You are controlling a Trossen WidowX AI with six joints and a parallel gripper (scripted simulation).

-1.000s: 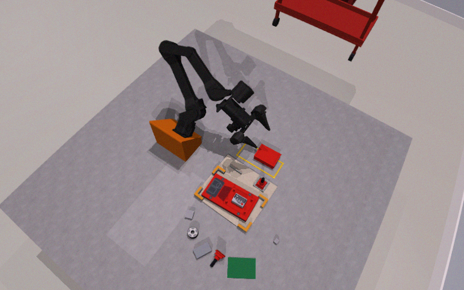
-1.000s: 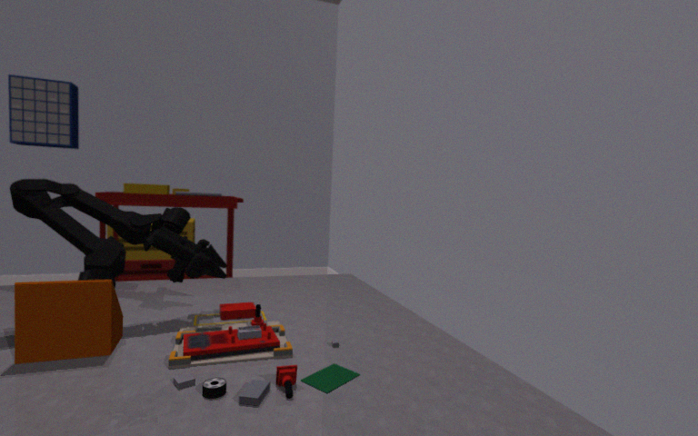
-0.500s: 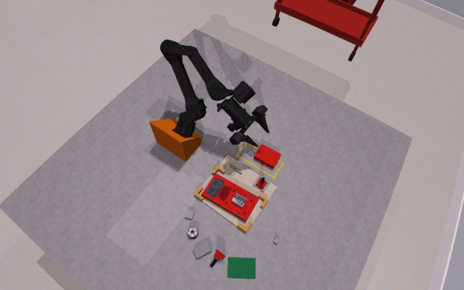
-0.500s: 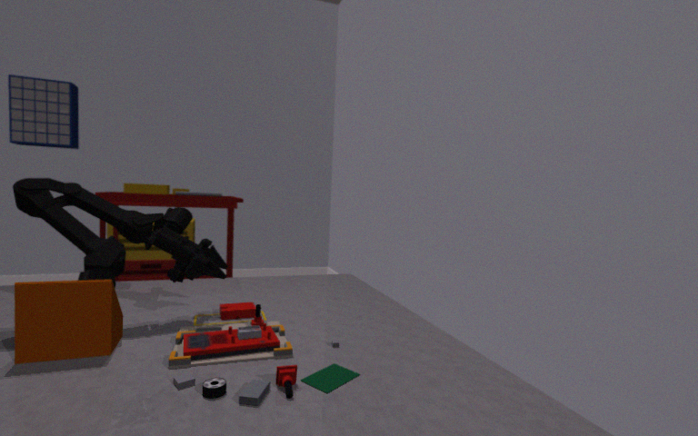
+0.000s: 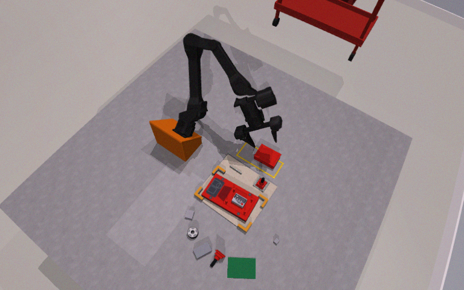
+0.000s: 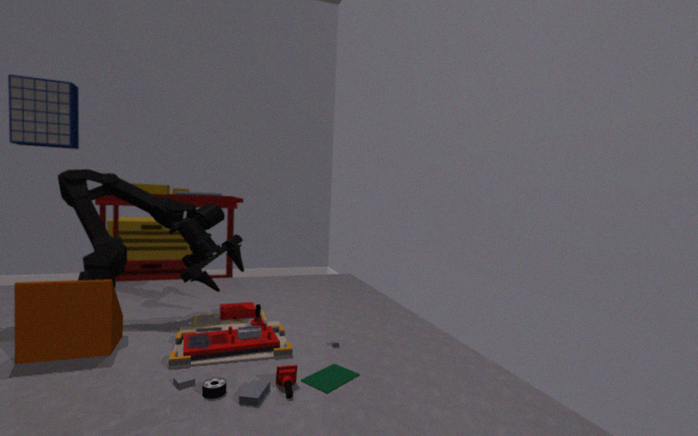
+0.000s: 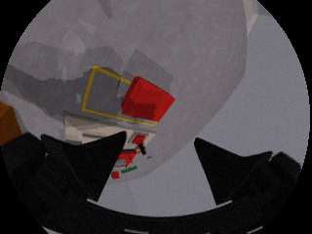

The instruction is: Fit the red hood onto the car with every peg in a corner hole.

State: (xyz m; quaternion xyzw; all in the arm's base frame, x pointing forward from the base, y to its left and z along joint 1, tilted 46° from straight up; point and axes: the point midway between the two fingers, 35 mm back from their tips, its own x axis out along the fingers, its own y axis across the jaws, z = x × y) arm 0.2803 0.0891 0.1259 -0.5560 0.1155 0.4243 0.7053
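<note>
Right now my gripper tip is 90 mm above the red hood, 20 mm short of it and 10 mm to the right of it. From my gripper tip the other things lie so: grey engine block: 230 mm to the right, 80 mm below, 30 mm ahead; green pad: 430 mm to the right, 170 mm ahead, 100 mm below.
</note>
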